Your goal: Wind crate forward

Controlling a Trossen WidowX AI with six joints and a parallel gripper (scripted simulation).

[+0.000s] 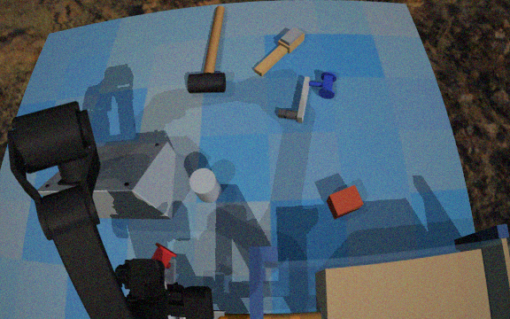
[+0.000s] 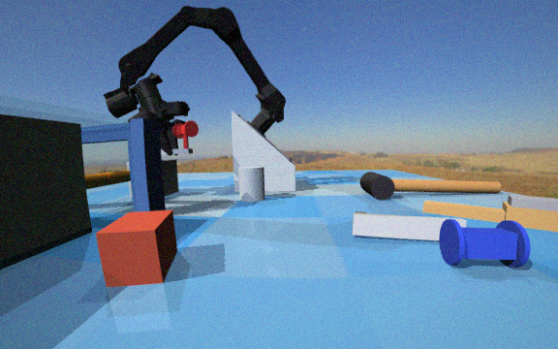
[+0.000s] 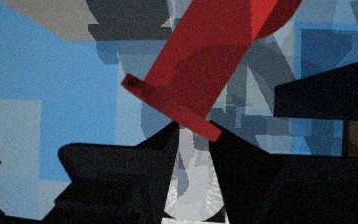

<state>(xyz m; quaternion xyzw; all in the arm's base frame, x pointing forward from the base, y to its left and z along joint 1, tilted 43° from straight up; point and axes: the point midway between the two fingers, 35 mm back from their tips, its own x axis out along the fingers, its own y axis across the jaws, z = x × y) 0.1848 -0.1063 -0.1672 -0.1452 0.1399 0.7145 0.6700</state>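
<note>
Now: the red grip 50 mm above my gripper tip and 30 mm to the left of it. From my gripper tip the other things lie so: crank with blue grip (450 mm to the left, 270 mm ahead, 90 mm below); frame (160 mm ahead, 60 mm to the right); winch (70 mm to the right, 70 mm below, 10 mm behind).
</note>
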